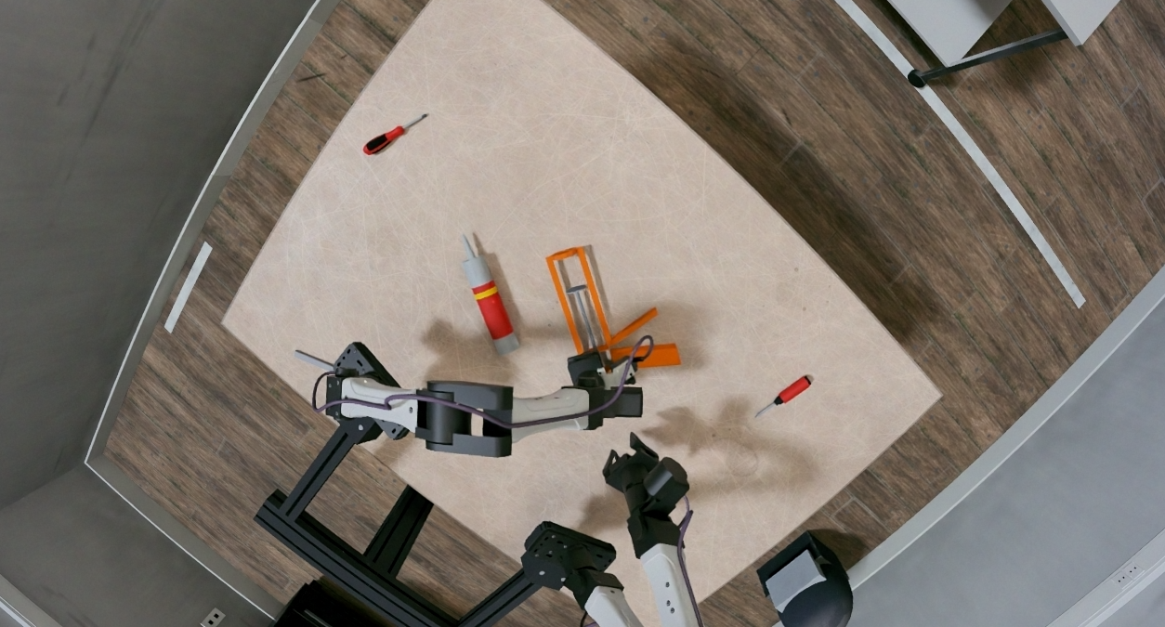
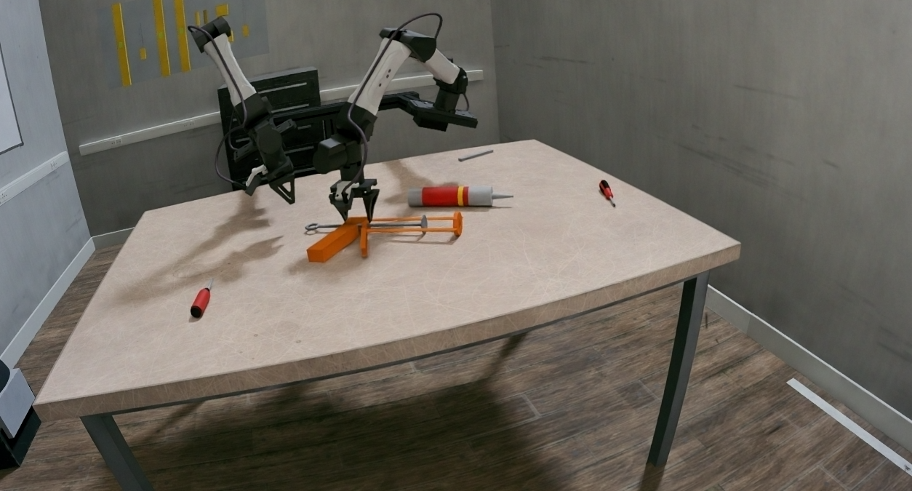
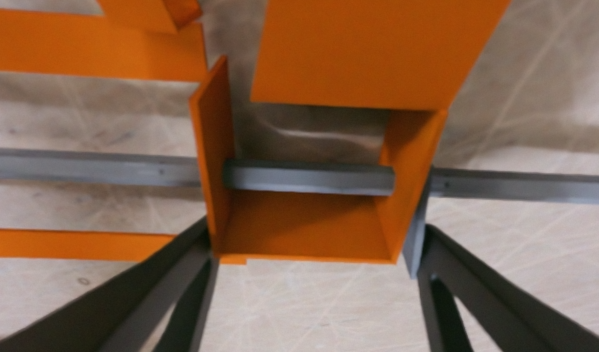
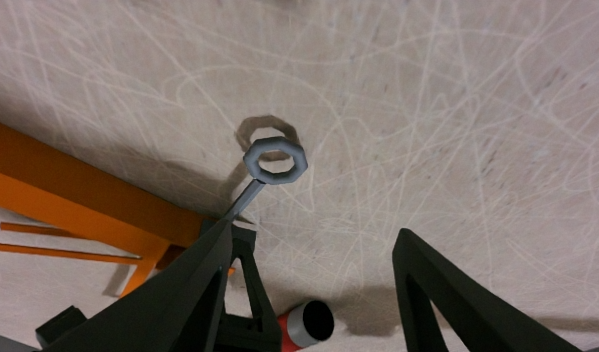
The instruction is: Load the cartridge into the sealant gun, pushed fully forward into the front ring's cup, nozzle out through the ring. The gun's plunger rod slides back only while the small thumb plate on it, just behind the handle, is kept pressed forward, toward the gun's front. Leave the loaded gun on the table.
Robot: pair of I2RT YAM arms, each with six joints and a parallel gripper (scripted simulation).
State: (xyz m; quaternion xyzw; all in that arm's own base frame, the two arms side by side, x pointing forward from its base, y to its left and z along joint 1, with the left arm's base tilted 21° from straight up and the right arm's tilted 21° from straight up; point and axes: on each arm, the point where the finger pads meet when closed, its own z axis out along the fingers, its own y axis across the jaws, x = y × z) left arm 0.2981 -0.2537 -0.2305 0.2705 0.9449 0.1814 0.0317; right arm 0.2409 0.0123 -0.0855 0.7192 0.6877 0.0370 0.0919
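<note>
Right now the plunger rod is 3 cm ahead of my left hand, 1 cm to the left of it and 1 cm below it. Also, from my left hand: orange sealant gun (7 cm ahead, 1 cm to the left, 1 cm below); then thumb plate (3 cm to the right, 1 cm below); then cartridge (27 cm to the left, 4 cm behind).
</note>
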